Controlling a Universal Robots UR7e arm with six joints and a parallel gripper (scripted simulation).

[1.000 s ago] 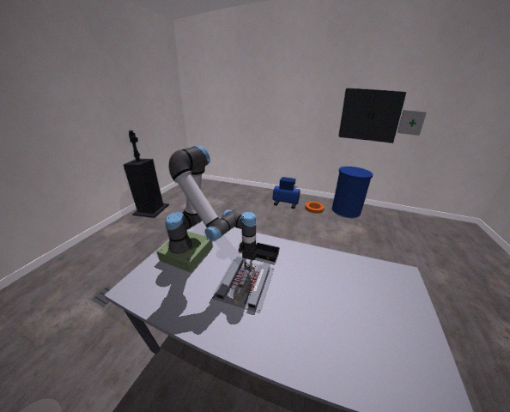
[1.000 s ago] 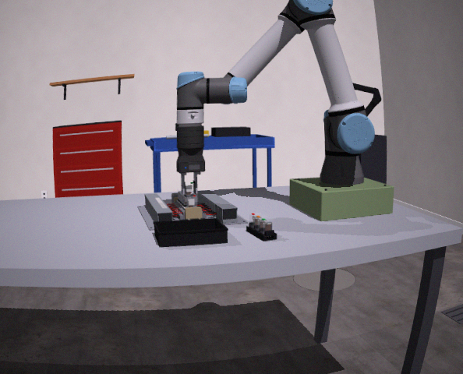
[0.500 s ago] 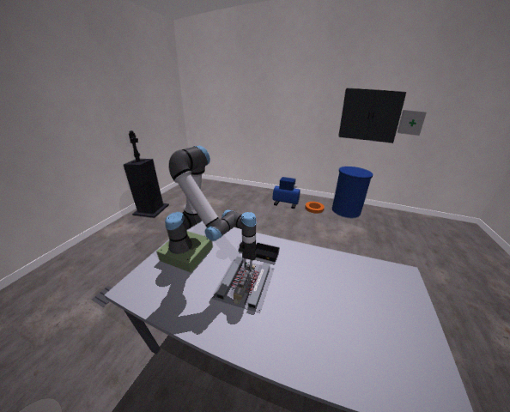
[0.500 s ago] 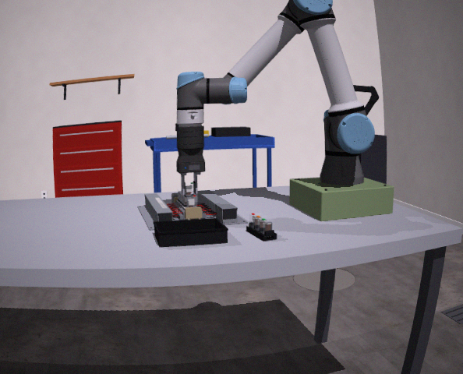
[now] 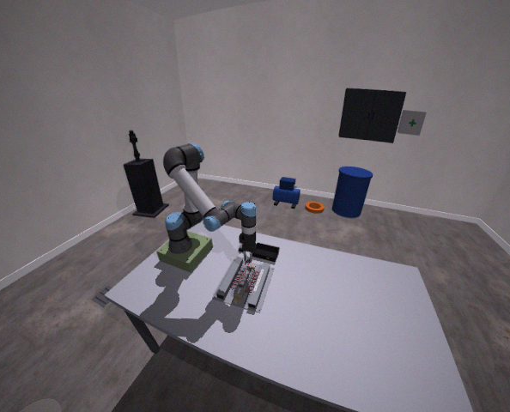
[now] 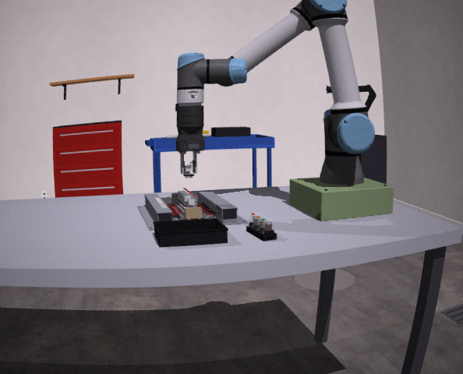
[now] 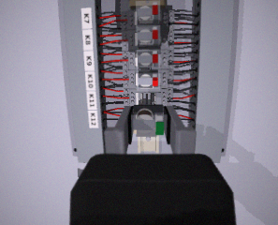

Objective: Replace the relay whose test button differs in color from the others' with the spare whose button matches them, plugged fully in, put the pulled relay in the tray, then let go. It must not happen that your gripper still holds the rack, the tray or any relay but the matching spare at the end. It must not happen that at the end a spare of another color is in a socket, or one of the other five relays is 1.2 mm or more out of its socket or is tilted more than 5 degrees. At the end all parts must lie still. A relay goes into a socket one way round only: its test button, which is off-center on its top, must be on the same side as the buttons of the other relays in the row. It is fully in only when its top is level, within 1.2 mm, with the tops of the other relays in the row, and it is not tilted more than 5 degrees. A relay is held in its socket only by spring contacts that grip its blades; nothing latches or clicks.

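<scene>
Now: the black tray 210 mm to the left of my hand, 130 mm below it and 80 mm ahead of it.
</scene>
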